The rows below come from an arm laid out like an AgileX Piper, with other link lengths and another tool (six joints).
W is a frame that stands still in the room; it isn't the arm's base.
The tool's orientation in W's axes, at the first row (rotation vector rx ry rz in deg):
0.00, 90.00, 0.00
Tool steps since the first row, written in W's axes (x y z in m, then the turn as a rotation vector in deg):
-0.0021, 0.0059, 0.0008, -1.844, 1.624, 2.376
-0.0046, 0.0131, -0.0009, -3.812, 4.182, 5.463
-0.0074, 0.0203, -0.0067, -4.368, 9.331, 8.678
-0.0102, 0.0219, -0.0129, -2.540, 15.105, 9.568
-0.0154, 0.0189, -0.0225, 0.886, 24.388, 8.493
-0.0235, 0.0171, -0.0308, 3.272, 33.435, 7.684
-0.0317, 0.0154, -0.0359, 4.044, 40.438, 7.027
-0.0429, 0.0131, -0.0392, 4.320, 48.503, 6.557
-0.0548, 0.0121, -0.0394, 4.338, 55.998, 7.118
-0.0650, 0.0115, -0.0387, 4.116, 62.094, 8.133
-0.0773, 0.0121, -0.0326, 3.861, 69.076, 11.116
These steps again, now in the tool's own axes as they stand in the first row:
-0.0008, 0.0059, -0.0021, -2.376, 1.624, -1.844
0.0009, 0.0131, -0.0046, -5.463, 4.182, -3.812
0.0067, 0.0203, -0.0074, -8.678, 9.331, -4.368
0.0129, 0.0219, -0.0102, -9.568, 15.105, -2.540
0.0225, 0.0189, -0.0154, -8.493, 24.388, 0.886
0.0308, 0.0171, -0.0235, -7.684, 33.435, 3.272
0.0359, 0.0154, -0.0317, -7.027, 40.438, 4.044
0.0392, 0.0131, -0.0429, -6.557, 48.503, 4.320
0.0394, 0.0121, -0.0548, -7.118, 55.998, 4.338
0.0387, 0.0115, -0.0650, -8.133, 62.094, 4.116
0.0326, 0.0121, -0.0773, -11.116, 69.076, 3.861

